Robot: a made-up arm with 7 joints.
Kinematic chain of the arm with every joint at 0, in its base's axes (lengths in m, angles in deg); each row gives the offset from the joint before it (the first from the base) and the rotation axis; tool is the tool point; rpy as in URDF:
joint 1: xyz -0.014 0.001 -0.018 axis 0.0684 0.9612 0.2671
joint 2: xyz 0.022 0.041 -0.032 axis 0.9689 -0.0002 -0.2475
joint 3: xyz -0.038 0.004 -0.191 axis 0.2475 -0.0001 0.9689
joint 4: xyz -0.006 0.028 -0.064 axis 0.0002 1 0
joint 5: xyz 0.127 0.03 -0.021 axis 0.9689 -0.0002 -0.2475
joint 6: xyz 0.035 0.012 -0.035 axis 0.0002 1 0
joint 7: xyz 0 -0.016 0 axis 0.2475 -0.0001 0.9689
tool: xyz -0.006 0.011 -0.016 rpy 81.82 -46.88 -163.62
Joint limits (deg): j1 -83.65..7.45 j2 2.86..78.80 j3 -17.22..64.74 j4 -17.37..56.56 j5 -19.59..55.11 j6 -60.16..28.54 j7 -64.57..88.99
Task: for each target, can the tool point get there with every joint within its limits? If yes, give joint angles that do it. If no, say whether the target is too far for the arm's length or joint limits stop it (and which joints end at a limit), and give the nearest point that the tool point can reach.
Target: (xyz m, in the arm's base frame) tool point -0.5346 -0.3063 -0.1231
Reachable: no: too far | nearest point -0.1717 0.1666 -0.4096 | short by 0.661 m
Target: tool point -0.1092 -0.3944 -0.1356
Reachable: no: joint limits stop it (at a limit: joint 1, joint 2, joint 3, joint 4, joint 5, joint 6, joint 7) | nearest point 0.0824 0.0555 -0.3320 | short by 0.527 m
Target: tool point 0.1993 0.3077 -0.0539
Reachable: yes | joints -14.55 55.59 20.47 -10.57 43.58 -35.53 -42.40
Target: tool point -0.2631 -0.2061 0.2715
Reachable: no: joint limits stop it (at a limit: joint 1, joint 2, joint 4, joint 5, joint 6) | nearest point 0.0414 0.2337 0.2160 | short by 0.538 m
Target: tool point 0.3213 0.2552 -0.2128
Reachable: yes | joints -35.99 34.17 -6.73 29.10 44.73 -45.72 74.74
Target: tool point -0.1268 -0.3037 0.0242
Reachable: no: joint limits stop it (at a limit: joint 1, joint 2, joint 3, joint 4, joint 5, joint 6, joint 7) | nearest point 0.3042 -0.0891 0.0918 | short by 0.486 m
